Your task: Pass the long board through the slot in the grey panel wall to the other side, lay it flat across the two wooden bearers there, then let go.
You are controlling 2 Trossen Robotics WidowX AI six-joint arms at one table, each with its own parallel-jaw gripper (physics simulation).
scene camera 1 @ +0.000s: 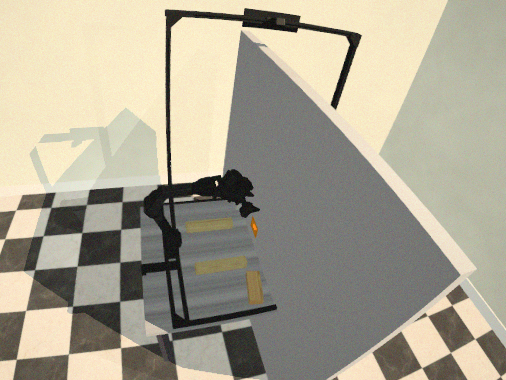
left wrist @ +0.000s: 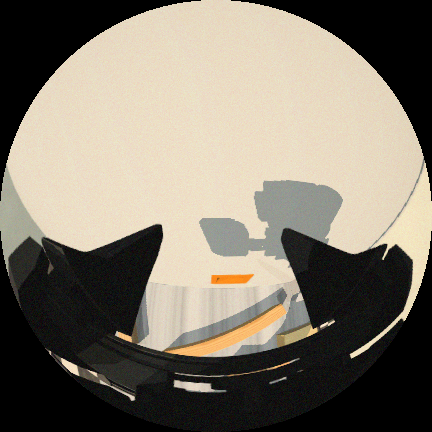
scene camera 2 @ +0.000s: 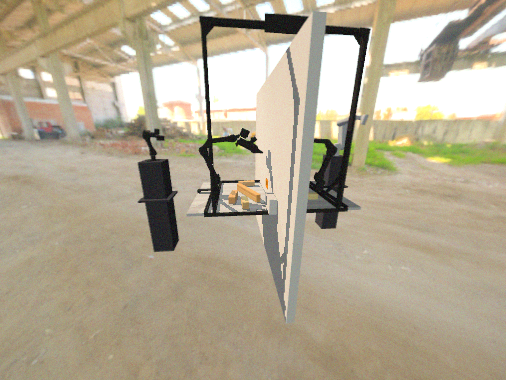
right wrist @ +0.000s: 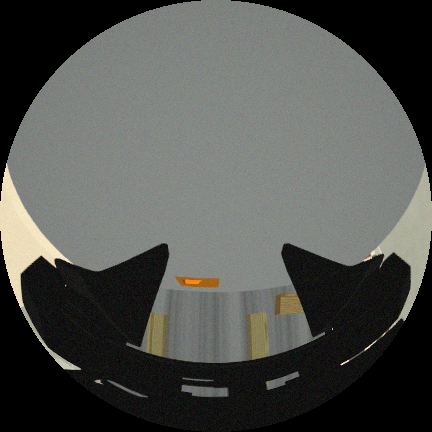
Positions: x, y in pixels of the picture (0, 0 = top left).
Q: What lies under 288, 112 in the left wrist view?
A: A grey panel wall.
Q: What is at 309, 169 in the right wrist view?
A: A grey panel wall.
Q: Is my right gripper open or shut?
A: Open.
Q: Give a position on a grey panel wall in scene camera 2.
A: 286, 105
